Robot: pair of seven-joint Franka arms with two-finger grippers.
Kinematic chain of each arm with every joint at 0, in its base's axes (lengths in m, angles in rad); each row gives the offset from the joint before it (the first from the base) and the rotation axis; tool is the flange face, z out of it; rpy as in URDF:
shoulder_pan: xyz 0 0 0.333 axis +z
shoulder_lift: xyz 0 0 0 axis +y
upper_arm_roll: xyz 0 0 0.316 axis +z
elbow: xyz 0.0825 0 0 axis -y
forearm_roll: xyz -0.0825 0 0.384 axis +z
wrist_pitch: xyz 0 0 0 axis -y
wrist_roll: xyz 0.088 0 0 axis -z
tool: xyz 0 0 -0.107 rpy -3.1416 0 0
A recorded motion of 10 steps. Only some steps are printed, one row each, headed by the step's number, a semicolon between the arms.
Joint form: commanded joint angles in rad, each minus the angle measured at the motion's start. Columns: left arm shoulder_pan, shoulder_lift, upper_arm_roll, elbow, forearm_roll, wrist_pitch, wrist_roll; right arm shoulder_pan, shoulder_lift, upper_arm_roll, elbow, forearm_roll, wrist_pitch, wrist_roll.
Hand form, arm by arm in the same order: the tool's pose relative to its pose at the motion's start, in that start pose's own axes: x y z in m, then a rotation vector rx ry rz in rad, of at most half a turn. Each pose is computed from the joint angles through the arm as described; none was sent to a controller.
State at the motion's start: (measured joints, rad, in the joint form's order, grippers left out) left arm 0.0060 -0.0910 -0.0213 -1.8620 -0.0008 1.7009 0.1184; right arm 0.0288 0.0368 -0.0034 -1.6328 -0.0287 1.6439 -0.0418
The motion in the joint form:
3: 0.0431 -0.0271 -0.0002 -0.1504 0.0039 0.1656 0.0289; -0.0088 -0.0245 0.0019 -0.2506 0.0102 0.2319 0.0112
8: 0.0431 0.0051 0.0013 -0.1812 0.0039 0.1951 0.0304; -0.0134 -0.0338 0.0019 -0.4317 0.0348 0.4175 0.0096
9: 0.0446 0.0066 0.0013 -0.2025 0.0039 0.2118 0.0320; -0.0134 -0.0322 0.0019 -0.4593 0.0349 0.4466 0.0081
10: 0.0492 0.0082 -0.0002 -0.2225 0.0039 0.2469 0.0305; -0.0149 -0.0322 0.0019 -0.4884 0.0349 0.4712 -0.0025
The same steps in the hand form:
3: -0.0065 -0.0220 0.0439 0.0078 0.0415 -0.0131; -0.0049 -0.0003 0.0861 0.0110 0.0061 0.0148
8: -0.0016 -0.0236 0.0725 0.0017 0.0085 -0.0128; -0.0180 -0.0020 0.1506 0.0336 0.0207 0.0263
9: -0.0029 -0.0241 0.0820 0.0007 0.0025 -0.0126; -0.0205 -0.0024 0.1617 0.0336 0.0206 0.0250
10: -0.0024 -0.0258 0.0893 0.0026 0.0158 -0.0172; -0.0245 -0.0022 0.1731 0.0336 0.0163 0.0160

